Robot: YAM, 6 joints.
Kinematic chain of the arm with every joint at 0, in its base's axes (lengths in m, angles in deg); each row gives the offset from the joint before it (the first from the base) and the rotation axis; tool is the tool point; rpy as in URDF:
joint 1: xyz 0 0 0.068 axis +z
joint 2: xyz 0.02 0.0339 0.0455 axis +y
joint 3: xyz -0.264 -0.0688 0 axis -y
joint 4: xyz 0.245 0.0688 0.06 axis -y
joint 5: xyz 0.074 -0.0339 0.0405 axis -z
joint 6: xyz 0.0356 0 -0.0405 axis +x
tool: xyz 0 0 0 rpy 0 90 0
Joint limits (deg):
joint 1: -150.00..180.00
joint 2: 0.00..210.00
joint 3: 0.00..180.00
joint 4: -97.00..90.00
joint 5: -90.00..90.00
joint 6: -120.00..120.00
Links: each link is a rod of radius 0.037 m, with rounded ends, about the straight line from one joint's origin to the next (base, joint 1, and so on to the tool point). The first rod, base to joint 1, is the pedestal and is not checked.
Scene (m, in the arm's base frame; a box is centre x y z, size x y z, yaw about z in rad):
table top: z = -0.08
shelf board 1: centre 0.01 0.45 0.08 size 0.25 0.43 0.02 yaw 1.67
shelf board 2: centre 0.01 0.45 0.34 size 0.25 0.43 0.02 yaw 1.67
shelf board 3: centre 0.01 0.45 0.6 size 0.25 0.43 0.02 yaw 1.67
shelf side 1: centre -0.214 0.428 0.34 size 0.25 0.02 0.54 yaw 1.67
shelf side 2: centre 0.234 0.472 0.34 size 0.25 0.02 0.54 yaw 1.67
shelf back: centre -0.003 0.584 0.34 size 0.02 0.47 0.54 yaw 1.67
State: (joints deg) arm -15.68 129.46 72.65 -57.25 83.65 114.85
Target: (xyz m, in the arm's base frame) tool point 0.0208 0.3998 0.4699
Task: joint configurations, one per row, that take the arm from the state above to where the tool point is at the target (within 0.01 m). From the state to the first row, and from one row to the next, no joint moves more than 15 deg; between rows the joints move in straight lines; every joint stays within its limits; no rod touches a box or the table.
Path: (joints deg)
1: -0.78 121.17 75.70 -56.92 83.05 114.85
2: 14.11 112.89 78.74 -56.59 82.44 114.85
3: 29.01 104.60 81.79 -56.25 81.84 114.85
4: 43.91 96.31 84.83 -55.92 81.23 114.85
5: 58.81 88.02 87.88 -55.59 80.63 114.85
6: 73.70 79.74 90.93 -55.26 80.02 114.85
7: 88.60 71.45 93.97 -54.93 79.42 114.85
8: 89.73 83.73 104.35 -47.54 78.65 114.85
9: 90.86 96.01 114.72 -40.15 77.88 114.85
10: 91.99 108.29 125.09 -32.76 77.11 114.85

